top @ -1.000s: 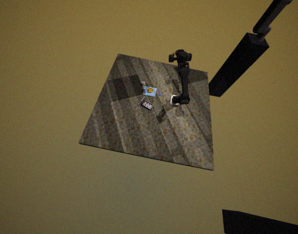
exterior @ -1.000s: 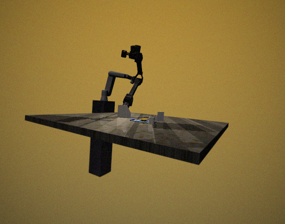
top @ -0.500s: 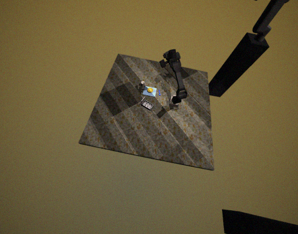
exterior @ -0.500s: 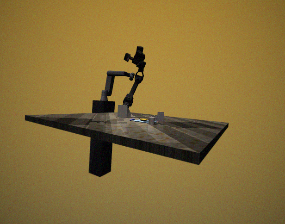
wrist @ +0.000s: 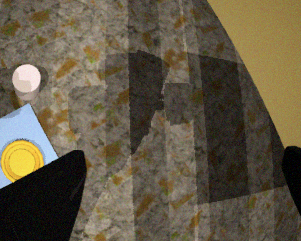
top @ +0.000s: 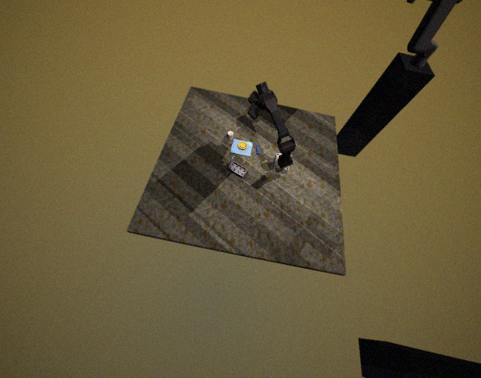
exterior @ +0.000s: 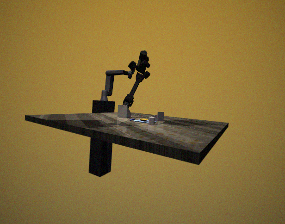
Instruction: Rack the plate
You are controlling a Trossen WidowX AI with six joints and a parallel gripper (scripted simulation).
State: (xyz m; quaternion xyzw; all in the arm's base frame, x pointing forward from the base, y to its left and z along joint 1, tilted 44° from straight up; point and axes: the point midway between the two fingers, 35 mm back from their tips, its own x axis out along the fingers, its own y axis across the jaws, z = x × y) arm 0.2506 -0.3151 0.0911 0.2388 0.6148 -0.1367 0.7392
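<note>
Right now my gripper tip is 4 cm short of the yellow plate, 6 cm to the right of it and 34 cm above it. From my gripper tip the other things lie so: cup 15 cm ahead, 33 cm below; then light blue mat 5 cm ahead, 7 cm to the left, 35 cm below; then dish rack 5 cm ahead, 27 cm to the left, 33 cm below.
</note>
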